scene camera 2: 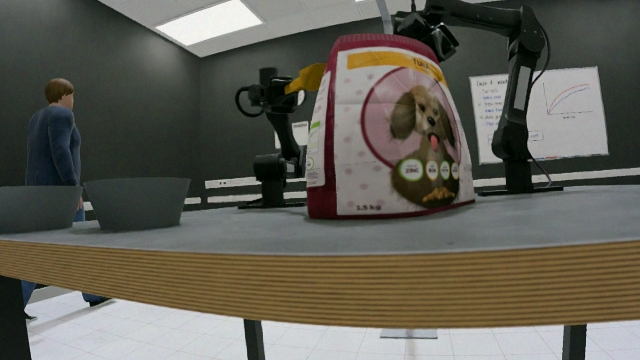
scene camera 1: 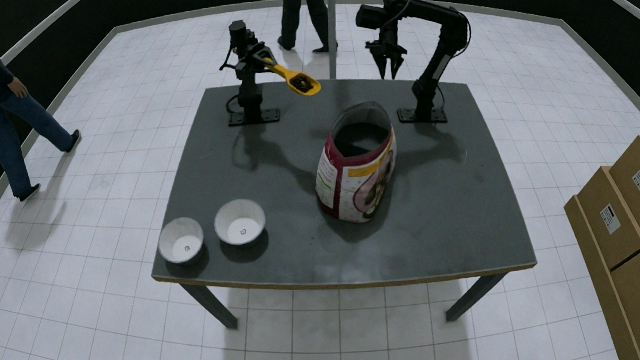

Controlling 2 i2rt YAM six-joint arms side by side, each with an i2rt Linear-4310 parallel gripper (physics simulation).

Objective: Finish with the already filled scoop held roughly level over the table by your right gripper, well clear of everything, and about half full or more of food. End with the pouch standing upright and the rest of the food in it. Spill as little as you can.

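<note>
The yellow scoop [scene camera 1: 281, 71] [scene camera 2: 311, 78] is held in the air, roughly level, by my right gripper [scene camera 1: 265, 57] [scene camera 2: 287, 89], which is shut on its handle. Dark food [scene camera 1: 302, 83] fills much of its bowl. The pouch [scene camera 1: 345, 185] [scene camera 2: 345, 125] stands upright on the table [scene camera 1: 450, 200] [scene camera 2: 240, 240], its mouth open at the top; its inside is dark and the food level cannot be made out. My left gripper [scene camera 1: 388, 76] hangs in the air behind the pouch, slightly open with empty fingers pointing down, apart from the pouch. In scene camera 2 its fingers are hidden behind the pouch.
Two white bowls [scene camera 1: 240, 222] [scene camera 1: 181, 240] stand at the front left of the table, and appear dark grey in scene camera 2 [scene camera 2: 137, 205] [scene camera 2: 37, 209]. Cardboard boxes [scene camera 1: 597, 220] are stacked on the floor at the right. People stand beyond the table.
</note>
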